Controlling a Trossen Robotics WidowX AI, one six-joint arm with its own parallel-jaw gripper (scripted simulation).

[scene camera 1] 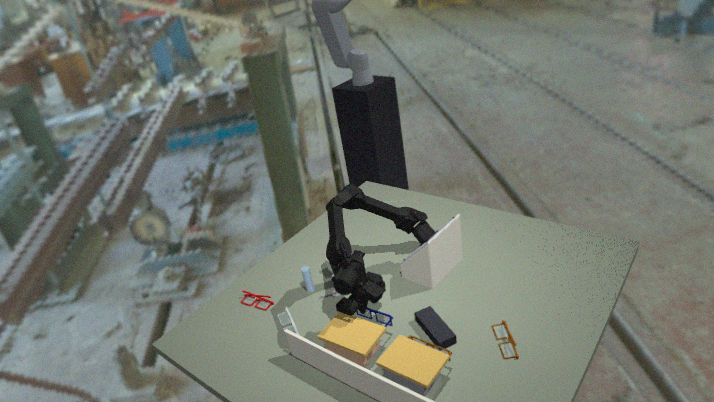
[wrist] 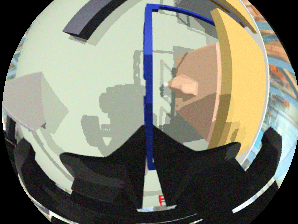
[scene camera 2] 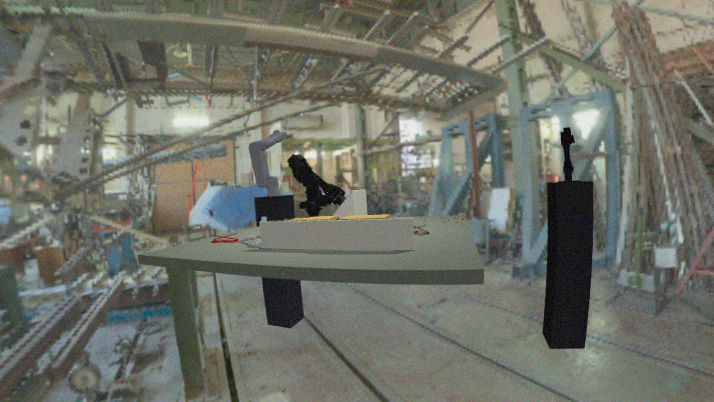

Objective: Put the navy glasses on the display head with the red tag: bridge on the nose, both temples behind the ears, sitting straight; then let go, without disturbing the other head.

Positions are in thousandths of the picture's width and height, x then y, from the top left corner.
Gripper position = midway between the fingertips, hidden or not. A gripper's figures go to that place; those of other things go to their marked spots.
The gripper (scene camera 1: 509, 777): 165 cm from the lens. A dark case (scene camera 1: 613, 822) is 160 cm from the lens.
